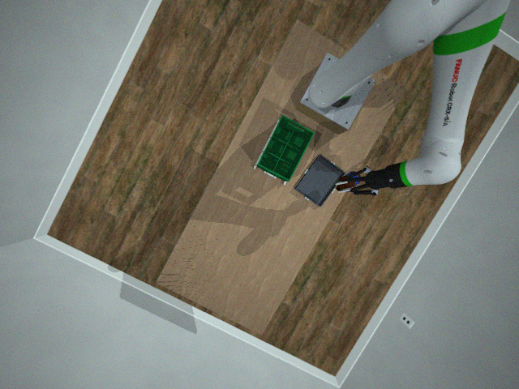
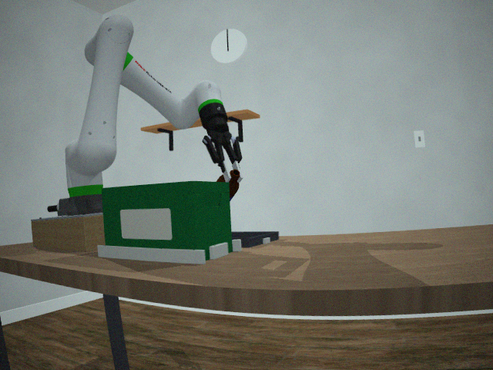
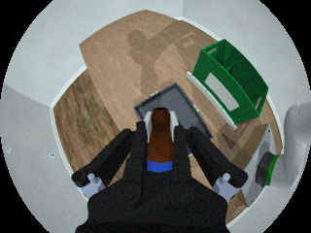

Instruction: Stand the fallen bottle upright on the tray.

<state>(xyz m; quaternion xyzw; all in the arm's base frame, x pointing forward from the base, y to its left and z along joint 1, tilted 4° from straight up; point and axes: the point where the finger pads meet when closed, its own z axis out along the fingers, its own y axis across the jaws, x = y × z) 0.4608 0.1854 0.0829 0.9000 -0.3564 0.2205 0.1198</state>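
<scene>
Right now my hand is 40 mm above the bottle, 30 mm to the right of it and 30 mm past it. Round my hand: green crate: 330 mm to the right, 130 mm below, 70 mm behind; then tray: 210 mm below, 50 mm to the right.
</scene>
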